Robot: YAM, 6 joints.
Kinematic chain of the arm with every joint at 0, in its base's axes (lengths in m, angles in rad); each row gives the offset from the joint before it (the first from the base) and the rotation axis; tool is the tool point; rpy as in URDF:
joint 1: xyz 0 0 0.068 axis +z
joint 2: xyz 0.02 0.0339 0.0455 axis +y
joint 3: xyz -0.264 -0.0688 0 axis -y
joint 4: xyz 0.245 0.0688 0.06 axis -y
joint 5: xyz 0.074 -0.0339 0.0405 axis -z
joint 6: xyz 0.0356 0 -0.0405 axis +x
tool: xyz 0 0 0 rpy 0 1.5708 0
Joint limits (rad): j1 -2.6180..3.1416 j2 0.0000..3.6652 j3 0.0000..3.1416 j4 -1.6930..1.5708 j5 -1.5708..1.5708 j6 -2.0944..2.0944
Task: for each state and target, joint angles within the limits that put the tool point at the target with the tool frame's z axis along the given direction. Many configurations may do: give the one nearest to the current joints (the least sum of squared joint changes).
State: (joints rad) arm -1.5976 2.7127 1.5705 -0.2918 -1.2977 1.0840
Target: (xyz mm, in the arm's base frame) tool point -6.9 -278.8 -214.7 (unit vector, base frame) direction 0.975 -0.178 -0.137
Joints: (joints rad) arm -1.7223 3.1408 1.2360 0.5414 -1.4304 1.0840
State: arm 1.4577 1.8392 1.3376 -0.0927 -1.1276 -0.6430
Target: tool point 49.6 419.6 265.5 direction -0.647 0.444 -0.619
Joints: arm 1.3928 1.9751 1.7229 -0.8384 -0.7978 -0.6430
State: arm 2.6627 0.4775 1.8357 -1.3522 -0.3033 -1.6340
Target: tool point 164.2 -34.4 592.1 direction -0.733 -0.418 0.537
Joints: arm 3.0394 0.7054 2.3113 -0.9421 -0.5127 -1.6340
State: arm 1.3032 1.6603 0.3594 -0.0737 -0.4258 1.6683
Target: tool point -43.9 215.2 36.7 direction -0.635 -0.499 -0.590
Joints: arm 1.6620 2.1197 0.8062 -0.8972 -0.7446 1.6683
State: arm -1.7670 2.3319 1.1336 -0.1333 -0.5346 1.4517
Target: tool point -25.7 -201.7 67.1 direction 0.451 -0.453 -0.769
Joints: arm -1.7921 1.6036 0.3406 0.1116 -0.5698 1.4517
